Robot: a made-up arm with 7 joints.
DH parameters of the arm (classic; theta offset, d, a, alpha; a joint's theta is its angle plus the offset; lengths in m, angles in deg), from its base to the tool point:
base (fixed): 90 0.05 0 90
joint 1: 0 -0.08 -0.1 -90
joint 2: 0 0.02 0.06 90
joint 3: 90 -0.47 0.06 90
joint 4: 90 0.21 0.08 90
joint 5: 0 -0.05 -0.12 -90
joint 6: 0 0.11 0.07 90
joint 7: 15.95 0 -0.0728 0
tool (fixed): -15.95 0.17 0 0
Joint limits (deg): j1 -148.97..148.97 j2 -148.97..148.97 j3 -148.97..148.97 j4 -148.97..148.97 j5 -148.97..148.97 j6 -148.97..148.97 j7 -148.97..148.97
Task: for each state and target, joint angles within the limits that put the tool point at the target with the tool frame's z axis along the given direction. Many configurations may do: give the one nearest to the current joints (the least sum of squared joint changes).
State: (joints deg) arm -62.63 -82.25 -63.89 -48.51 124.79 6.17 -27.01
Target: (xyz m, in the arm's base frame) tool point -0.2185 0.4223 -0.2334 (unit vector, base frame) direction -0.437 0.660 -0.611
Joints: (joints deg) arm -51.83 -58.26 -32.29 -79.73 145.76 0.55 -31.53
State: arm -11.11 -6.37 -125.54 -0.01 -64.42 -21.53 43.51
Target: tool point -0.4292 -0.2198 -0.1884 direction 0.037 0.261 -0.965
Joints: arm -28.28 -5.87 -135.55 -1.95 -91.81 -1.03 52.40
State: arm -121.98 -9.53 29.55 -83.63 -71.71 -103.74 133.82
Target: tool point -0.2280 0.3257 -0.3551 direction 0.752 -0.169 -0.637
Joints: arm -106.66 -7.06 32.40 -37.74 -114.50 -135.20 136.57
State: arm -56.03 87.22 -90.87 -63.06 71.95 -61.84 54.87
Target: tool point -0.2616 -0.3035 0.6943 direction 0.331 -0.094 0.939
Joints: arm -72.05 85.98 -57.71 -62.80 31.85 -46.06 62.04
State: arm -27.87 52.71 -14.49 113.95 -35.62 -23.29 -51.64
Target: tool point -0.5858 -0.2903 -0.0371 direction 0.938 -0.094 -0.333
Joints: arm -48.63 38.54 -33.88 108.77 -47.30 15.89 -49.52
